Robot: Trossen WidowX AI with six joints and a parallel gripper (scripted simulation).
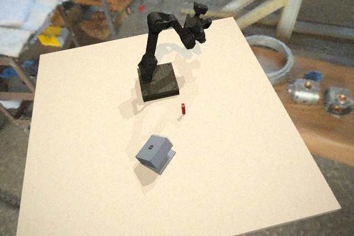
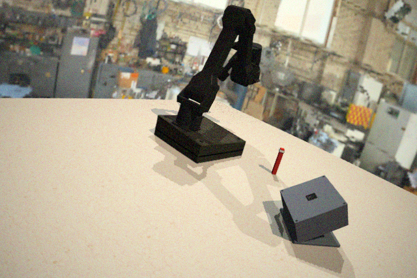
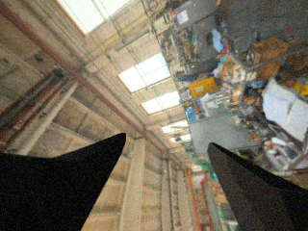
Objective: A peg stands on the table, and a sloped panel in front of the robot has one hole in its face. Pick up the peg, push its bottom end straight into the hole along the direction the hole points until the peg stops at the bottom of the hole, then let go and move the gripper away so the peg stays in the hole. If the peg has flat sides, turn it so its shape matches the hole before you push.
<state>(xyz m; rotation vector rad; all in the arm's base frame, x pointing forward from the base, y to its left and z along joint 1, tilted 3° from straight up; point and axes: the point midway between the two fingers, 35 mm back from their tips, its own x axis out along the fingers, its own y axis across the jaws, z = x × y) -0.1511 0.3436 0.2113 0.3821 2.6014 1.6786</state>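
Right now my gripper tip is 440 mm short of the red square peg, 250 mm to the left of it and 220 mm above it. Round my gripper tip: grey foot plate: 620 mm ahead, 460 mm to the right, 280 mm below; then grey sloped panel: 600 mm ahead, 470 mm to the right, 220 mm below.
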